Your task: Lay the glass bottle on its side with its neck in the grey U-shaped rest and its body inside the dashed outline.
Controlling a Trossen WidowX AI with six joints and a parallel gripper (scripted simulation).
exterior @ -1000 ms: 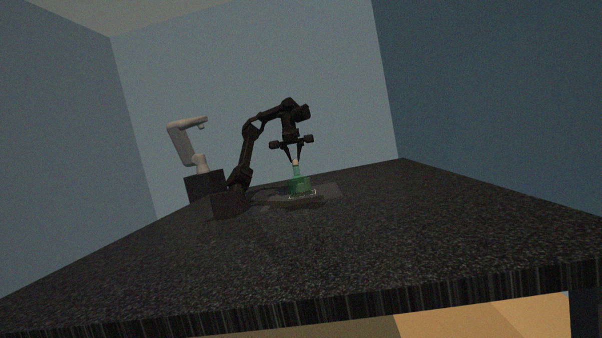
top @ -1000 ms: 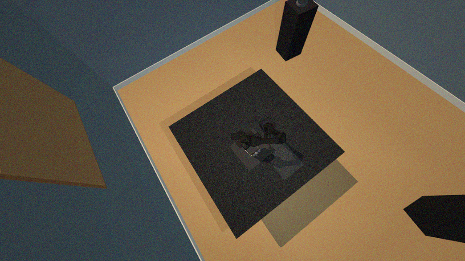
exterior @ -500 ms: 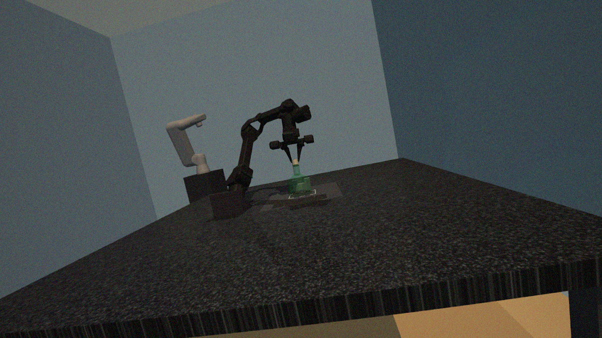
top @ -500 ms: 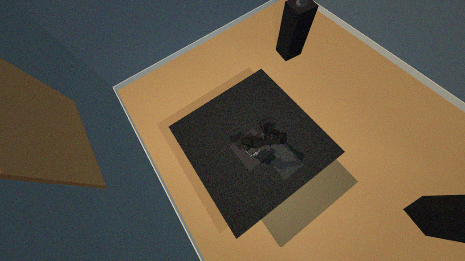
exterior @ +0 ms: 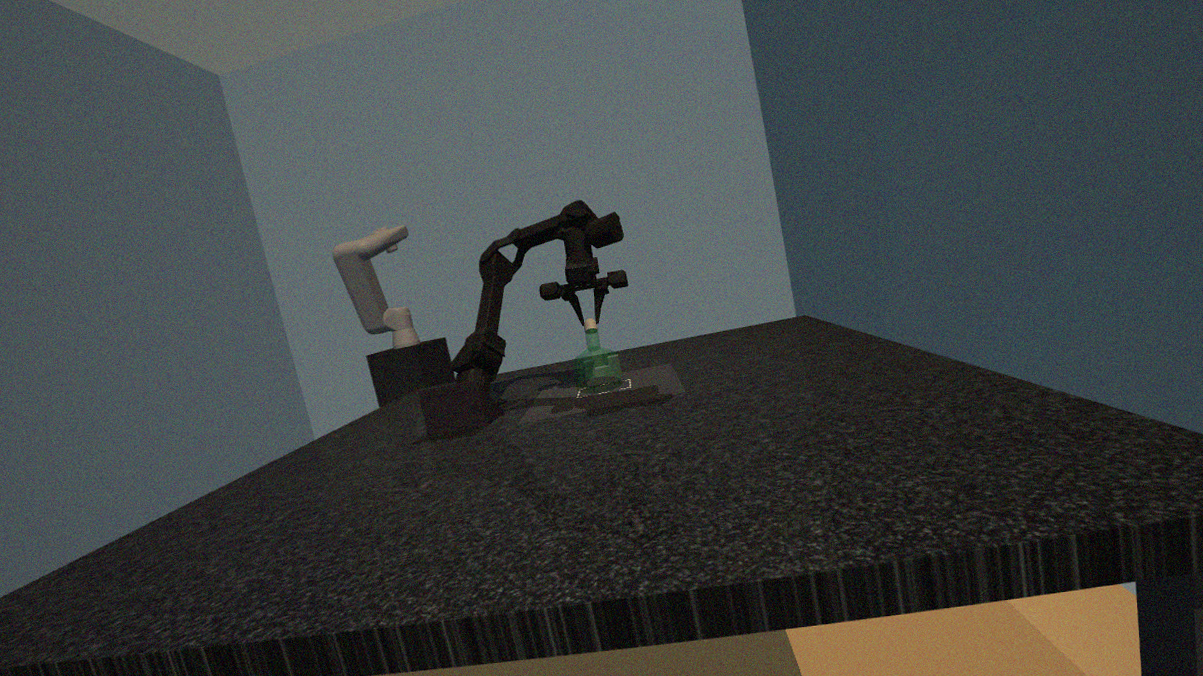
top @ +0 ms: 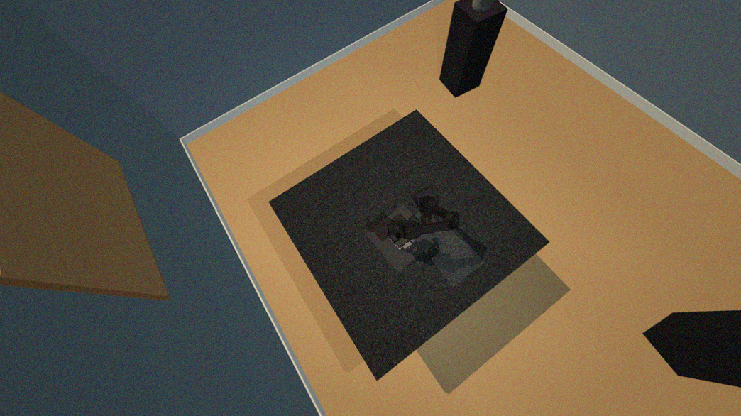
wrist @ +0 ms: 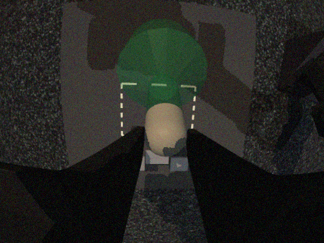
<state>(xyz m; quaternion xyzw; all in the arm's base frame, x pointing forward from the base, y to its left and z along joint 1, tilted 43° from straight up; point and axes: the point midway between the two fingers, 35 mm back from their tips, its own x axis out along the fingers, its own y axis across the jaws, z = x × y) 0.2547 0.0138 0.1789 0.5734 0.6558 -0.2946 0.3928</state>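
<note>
Right now my gripper tip is 3 cm to the left of the green glass bottle and 4 cm above it. The rest, counted from my gripper tip: grey mat (14 cm below).
</note>
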